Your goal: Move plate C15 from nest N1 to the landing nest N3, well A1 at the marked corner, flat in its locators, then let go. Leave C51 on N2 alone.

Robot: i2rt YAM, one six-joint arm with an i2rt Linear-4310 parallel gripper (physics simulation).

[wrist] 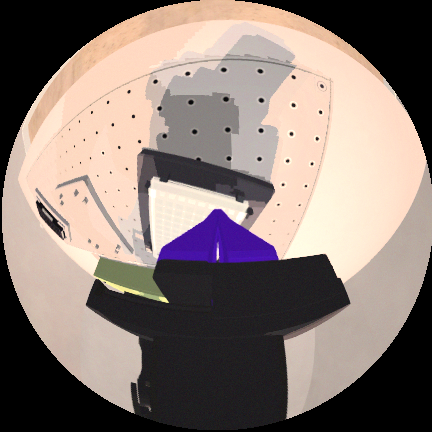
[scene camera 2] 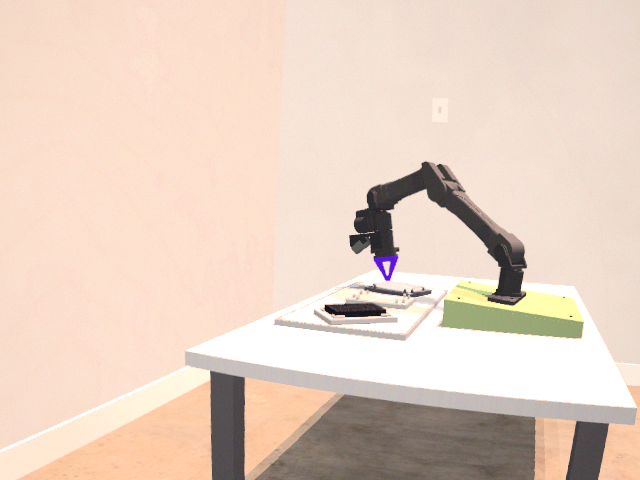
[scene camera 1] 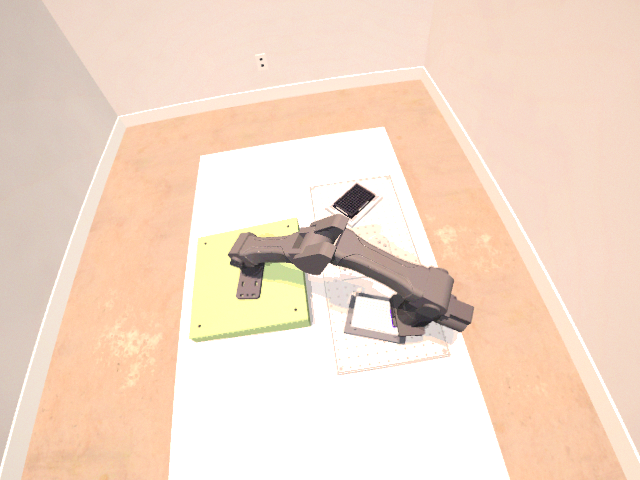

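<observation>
A white, many-welled plate (scene camera 1: 372, 314) (scene camera 2: 395, 285) (wrist: 175, 210) lies in a dark nest (scene camera 1: 372, 334) (scene camera 2: 421, 292) (wrist: 200, 170). It looks flat there. My gripper (scene camera 1: 393, 318) (scene camera 2: 387, 279) (wrist: 217, 214) is shut with nothing between its purple fingers. Its tips point down close above the white plate and hide part of it in the wrist view; I cannot tell if they touch it. A black plate (scene camera 1: 355, 200) (scene camera 2: 355, 309) (wrist: 50, 220) sits on a white nest (scene camera 1: 364, 213) (scene camera 2: 356, 319). A pale nest (scene camera 2: 379, 301) (wrist: 92, 215) between them holds no plate. I cannot read any labels or make out well A1.
The nests stand on a pale perforated board (scene camera 1: 382, 360) (scene camera 2: 294, 321) (wrist: 275, 80) on the white table (scene camera 1: 248, 413) (scene camera 2: 336, 356). The arm's base stands on a green block (scene camera 1: 217, 289) (scene camera 2: 511, 322) (wrist: 125, 275) beside the board. The arm passes over the board's middle.
</observation>
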